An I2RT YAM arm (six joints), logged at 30 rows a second.
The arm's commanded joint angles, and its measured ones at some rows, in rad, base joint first. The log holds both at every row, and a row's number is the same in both.
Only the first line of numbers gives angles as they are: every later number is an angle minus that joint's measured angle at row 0.
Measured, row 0:
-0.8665, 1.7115, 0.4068, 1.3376, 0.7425, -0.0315
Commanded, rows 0 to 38:
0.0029, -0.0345, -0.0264, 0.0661, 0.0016, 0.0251
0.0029, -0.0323, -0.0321, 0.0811, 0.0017, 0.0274
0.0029, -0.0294, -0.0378, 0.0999, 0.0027, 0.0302
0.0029, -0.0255, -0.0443, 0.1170, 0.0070, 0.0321
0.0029, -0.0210, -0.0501, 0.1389, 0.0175, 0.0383
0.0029, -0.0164, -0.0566, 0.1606, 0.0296, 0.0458
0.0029, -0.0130, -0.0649, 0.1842, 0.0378, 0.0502
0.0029, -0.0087, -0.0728, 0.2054, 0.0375, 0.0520
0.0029, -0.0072, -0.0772, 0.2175, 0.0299, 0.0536
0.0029, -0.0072, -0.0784, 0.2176, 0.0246, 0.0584
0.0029, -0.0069, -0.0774, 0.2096, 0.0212, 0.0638
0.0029, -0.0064, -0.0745, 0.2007, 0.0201, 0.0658
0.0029, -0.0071, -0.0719, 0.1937, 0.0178, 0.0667
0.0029, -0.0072, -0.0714, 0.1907, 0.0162, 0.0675
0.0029, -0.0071, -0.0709, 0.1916, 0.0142, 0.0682
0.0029, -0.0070, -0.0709, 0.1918, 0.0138, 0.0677
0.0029, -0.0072, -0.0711, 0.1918, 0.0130, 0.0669
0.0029, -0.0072, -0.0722, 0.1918, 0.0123, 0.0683
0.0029, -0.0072, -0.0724, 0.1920, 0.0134, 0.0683
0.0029, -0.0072, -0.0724, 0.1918, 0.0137, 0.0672
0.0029, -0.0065, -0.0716, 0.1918, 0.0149, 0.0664
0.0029, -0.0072, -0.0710, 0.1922, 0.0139, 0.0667
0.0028, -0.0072, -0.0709, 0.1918, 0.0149, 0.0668
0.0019, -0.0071, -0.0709, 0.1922, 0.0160, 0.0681
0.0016, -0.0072, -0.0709, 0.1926, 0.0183, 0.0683
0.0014, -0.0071, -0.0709, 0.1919, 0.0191, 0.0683
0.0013, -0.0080, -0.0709, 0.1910, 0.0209, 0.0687
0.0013, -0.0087, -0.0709, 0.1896, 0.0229, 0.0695
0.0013, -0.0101, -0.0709, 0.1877, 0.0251, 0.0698
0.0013, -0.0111, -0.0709, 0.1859, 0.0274, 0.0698
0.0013, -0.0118, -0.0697, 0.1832, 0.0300, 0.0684
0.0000, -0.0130, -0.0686, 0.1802, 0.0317, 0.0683
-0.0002, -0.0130, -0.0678, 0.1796, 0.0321, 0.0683
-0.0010, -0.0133, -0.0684, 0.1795, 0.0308, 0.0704
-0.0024, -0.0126, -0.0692, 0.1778, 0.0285, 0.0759
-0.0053, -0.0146, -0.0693, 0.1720, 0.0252, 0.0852
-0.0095, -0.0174, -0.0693, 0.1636, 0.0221, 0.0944
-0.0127, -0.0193, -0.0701, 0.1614, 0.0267, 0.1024
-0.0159, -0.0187, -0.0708, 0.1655, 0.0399, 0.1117
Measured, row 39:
-0.0031, -0.0023, -0.0660, 0.1515, 0.0096, 0.0710
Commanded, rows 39 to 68:
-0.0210, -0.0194, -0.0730, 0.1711, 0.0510, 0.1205
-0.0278, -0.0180, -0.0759, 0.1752, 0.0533, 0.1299
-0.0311, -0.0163, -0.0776, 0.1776, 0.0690, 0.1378
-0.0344, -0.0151, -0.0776, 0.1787, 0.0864, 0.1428
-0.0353, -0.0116, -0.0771, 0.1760, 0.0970, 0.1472
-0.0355, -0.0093, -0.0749, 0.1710, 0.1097, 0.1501
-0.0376, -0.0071, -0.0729, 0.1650, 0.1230, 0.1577
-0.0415, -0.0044, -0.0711, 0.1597, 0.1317, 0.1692
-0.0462, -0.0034, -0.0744, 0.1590, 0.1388, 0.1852
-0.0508, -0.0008, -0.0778, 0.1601, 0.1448, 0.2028
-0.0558, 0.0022, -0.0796, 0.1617, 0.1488, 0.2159
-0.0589, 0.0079, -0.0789, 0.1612, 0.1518, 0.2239
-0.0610, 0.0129, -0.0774, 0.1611, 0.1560, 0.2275
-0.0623, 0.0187, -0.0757, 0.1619, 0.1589, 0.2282
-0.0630, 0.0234, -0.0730, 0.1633, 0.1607, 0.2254
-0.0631, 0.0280, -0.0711, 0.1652, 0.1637, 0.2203
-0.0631, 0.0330, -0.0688, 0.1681, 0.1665, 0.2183
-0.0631, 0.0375, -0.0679, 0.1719, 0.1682, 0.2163
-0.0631, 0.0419, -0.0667, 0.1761, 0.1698, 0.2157
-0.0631, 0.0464, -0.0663, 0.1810, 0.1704, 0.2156
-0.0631, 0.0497, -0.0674, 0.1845, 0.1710, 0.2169
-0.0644, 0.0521, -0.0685, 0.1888, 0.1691, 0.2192
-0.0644, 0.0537, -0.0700, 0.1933, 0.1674, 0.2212
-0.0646, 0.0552, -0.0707, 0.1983, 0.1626, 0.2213
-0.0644, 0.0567, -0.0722, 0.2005, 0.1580, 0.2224
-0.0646, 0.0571, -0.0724, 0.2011, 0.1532, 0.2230
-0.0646, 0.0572, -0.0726, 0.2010, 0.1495, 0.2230
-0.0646, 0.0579, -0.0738, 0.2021, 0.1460, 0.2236
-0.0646, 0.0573, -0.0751, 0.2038, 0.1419, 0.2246
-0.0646, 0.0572, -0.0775, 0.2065, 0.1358, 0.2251
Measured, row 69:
-0.0595, 0.0568, -0.0675, 0.1572, 0.1408, 0.2110
